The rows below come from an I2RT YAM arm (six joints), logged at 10 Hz.
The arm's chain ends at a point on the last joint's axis. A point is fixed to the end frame.
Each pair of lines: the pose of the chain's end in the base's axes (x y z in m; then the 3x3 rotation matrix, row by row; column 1 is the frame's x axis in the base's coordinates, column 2 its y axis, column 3 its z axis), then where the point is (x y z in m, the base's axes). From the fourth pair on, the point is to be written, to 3 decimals.
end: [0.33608 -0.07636 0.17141], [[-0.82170 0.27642 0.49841], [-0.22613 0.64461 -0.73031], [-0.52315 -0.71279 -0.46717]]
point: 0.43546 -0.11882 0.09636
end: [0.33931 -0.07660 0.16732], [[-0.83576 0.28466 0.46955], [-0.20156 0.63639 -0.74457], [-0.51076 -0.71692 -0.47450]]
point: 0.43626 -0.12195 0.09079
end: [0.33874 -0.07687 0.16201], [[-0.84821 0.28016 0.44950], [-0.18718 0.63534 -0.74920], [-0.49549 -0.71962 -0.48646]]
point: 0.43354 -0.12328 0.08346
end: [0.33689 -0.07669 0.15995], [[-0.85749 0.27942 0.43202], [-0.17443 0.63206 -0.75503], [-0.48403 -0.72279 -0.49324]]
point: 0.430 -0.124 0.080
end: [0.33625 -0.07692 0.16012], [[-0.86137 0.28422 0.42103], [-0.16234 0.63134 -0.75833], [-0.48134 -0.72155 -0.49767]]
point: 0.428 -0.125 0.080
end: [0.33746 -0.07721 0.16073], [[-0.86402 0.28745 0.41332], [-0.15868 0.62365 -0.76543], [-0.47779 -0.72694 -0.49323]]
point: 0.429 -0.127 0.080
